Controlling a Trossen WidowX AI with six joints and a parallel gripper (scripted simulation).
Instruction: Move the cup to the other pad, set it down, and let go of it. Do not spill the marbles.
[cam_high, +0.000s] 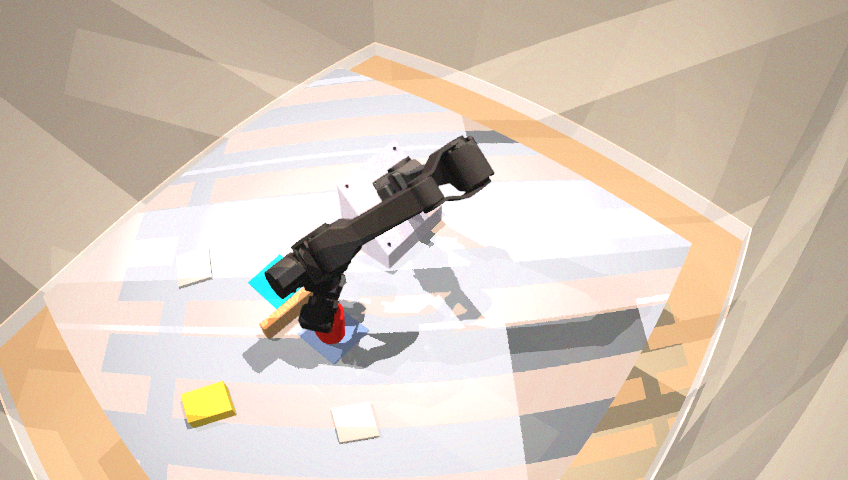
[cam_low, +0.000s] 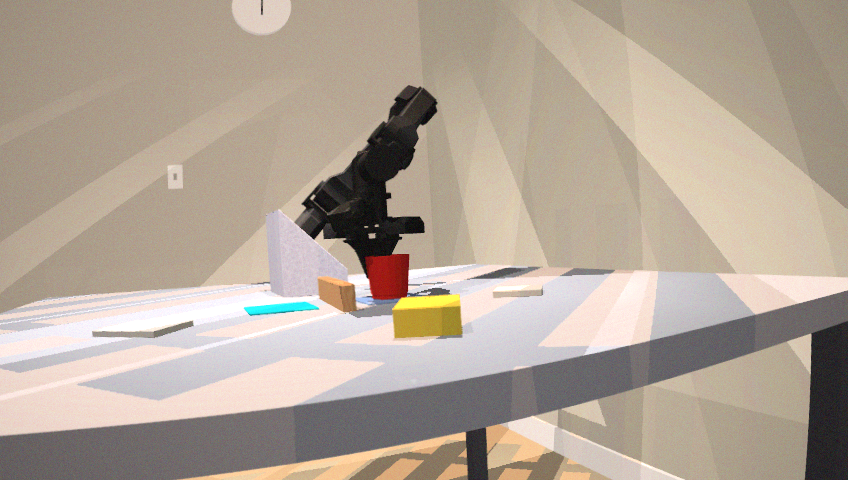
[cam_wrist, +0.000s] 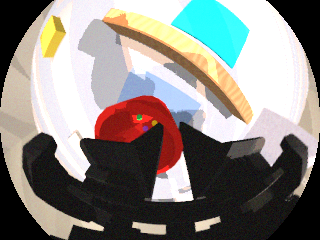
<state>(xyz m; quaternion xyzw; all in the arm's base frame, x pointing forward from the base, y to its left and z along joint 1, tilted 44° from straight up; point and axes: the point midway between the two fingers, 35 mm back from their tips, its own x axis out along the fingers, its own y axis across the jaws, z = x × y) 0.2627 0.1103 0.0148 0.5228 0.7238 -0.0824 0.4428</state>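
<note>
Right now my gripper tip is 40 mm above the light blue pad, 20 mm to the right of it and 20 mm short of it. The rest, counted from my gripper tip: wooden bar: 70 mm to the right, 20 mm below, 20 mm ahead; cyan pad: 170 mm to the right, 40 mm below, 20 mm ahead; red cup: 30 mm ahead, 20 mm to the left.
</note>
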